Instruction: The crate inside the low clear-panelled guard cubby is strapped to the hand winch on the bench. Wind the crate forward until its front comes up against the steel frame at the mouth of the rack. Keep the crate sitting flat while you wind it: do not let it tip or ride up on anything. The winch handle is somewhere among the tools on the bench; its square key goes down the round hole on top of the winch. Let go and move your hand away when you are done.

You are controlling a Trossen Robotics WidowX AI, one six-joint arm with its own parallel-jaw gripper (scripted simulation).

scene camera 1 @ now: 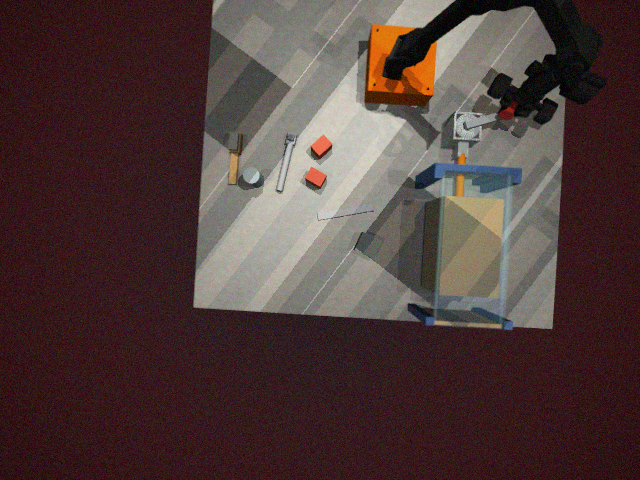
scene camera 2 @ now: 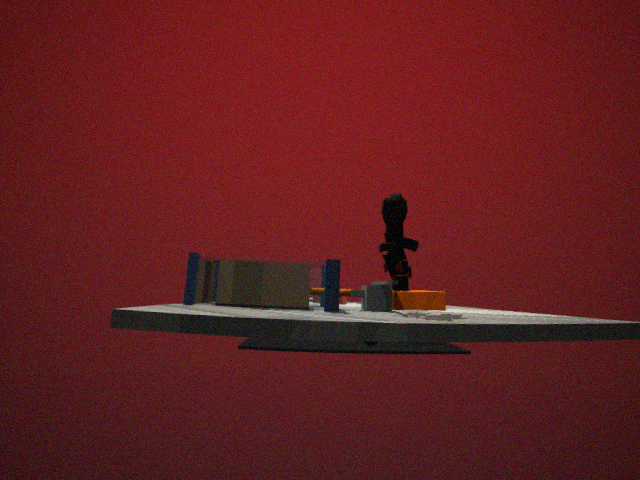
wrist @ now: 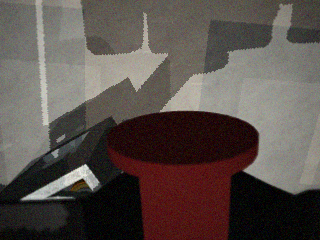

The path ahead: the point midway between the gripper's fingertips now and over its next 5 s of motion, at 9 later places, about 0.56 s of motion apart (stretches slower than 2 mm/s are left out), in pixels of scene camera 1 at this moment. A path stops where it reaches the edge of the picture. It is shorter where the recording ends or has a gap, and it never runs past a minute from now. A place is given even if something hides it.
The gripper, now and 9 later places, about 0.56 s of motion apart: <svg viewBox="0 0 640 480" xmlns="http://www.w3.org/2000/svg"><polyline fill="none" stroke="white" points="502,113 499,107 495,101 489,97 484,93 476,91 467,91 458,94 453,97 448,102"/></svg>
